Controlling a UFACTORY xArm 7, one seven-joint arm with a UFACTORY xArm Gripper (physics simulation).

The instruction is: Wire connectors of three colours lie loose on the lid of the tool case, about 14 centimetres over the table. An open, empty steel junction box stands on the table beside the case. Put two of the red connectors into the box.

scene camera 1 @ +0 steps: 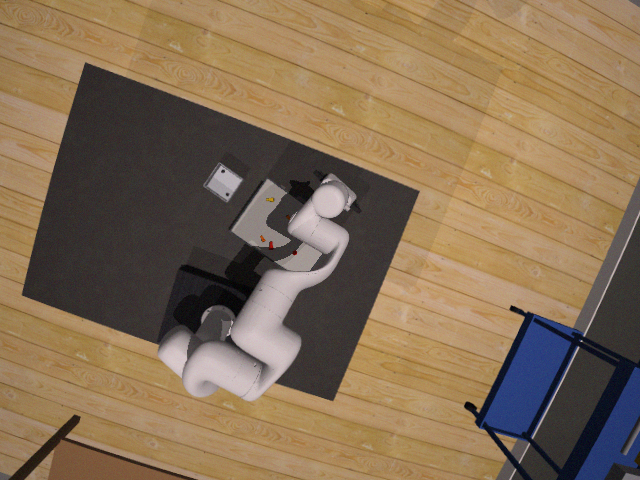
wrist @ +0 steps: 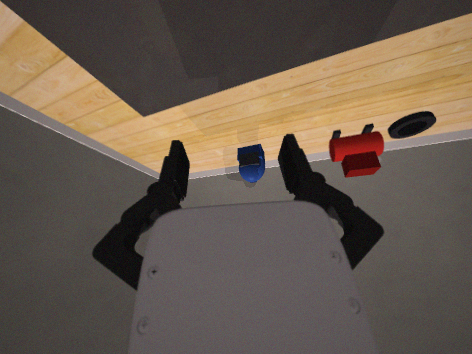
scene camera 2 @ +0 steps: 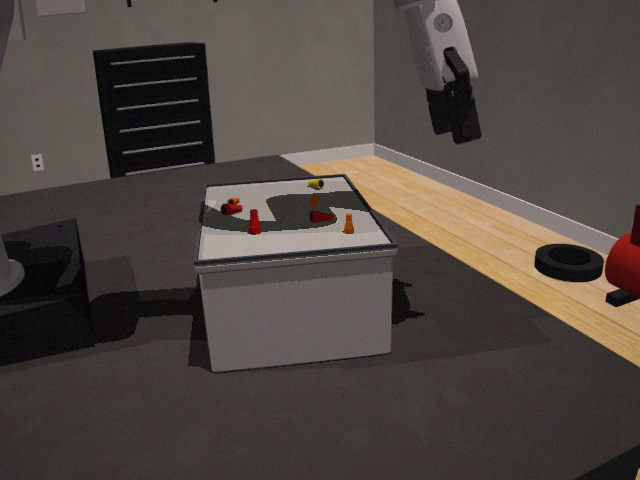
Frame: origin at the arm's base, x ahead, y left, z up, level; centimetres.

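Where they show: gripper, between the fingertips: (wrist: 233, 149) (scene camera 2: 456, 136); arm's base, origin of its link: (scene camera 1: 219, 321).
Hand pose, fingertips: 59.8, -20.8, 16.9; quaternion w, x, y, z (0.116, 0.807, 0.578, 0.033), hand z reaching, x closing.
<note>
Things, the pixels of their centre, and the offset from my fingertips, as dx, dy, dz.
- upright, middle of its body: (scene camera 2: 254, 221) (scene camera 1: 294, 253) -24.6, +4.9, -8.5
- yellow connector, middle of its body: (scene camera 2: 315, 183) (scene camera 1: 270, 199) -11.3, +18.8, -9.3
- open steel junction box, middle of its body: (scene camera 1: 224, 182) -12.5, +37.5, -22.0
Three red connectors are on the pale lid (scene camera 1: 253, 222) (scene camera 2: 294, 243) of the tool case: one stands upright (scene camera 1: 294, 252) (scene camera 2: 253, 222), one lies beside an orange one (scene camera 1: 270, 245) (scene camera 2: 231, 208), and one lies nearer the middle (scene camera 2: 321, 217), hidden by the arm in scene camera 1. Three orange connectors (scene camera 1: 262, 238) (scene camera 2: 233, 200), (scene camera 1: 287, 217) (scene camera 2: 314, 201), (scene camera 2: 348, 224) and a yellow connector (scene camera 1: 269, 199) (scene camera 2: 316, 183) are also there. The open steel junction box (scene camera 1: 223, 181) stands empty beside the case. My gripper (scene camera 2: 452, 135) (wrist: 233, 149) is open and empty, high above and beyond the lid's side away from the box.
The dark robot plinth (scene camera 2: 41, 289) stands near the case. A drawer cabinet (scene camera 2: 155, 113) is at the back. A red machine (scene camera 2: 624, 266) (wrist: 356, 148), a black ring (scene camera 2: 568, 273) and a blue object (wrist: 251, 169) are beyond the table. A blue cart (scene camera 1: 529, 372) stands off to the right.
</note>
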